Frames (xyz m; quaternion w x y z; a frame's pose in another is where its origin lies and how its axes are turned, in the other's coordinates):
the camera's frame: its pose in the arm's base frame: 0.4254 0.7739 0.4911 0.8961 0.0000 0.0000 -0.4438
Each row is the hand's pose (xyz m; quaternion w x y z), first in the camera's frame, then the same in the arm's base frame.
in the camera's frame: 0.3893 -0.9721 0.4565 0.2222 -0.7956 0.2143 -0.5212
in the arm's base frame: -0.1119 -0.1249 0.9476 0.0322 0.6179 -0.5452 0.5657
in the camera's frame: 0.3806 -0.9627 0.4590 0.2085 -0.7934 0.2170 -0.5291
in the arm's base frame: -0.1097 -0.1123 0.9501 0.0480 0.6147 -0.5466 0.5667
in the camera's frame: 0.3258 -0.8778 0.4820 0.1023 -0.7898 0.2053 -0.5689
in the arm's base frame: -0.0754 -0.0173 0.9731 0.1608 0.6166 -0.5345 0.5552
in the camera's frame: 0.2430 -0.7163 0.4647 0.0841 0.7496 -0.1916 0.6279
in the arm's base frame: 0.0029 0.1465 0.9558 0.3540 0.5867 -0.5044 0.5254
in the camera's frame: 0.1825 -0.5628 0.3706 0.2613 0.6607 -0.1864 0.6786
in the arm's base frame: 0.0883 0.2876 0.8617 0.5353 0.5093 -0.4603 0.4921
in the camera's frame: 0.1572 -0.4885 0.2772 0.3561 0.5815 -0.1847 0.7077
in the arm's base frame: 0.1321 0.3528 0.7683 0.6332 0.4391 -0.4236 0.4762
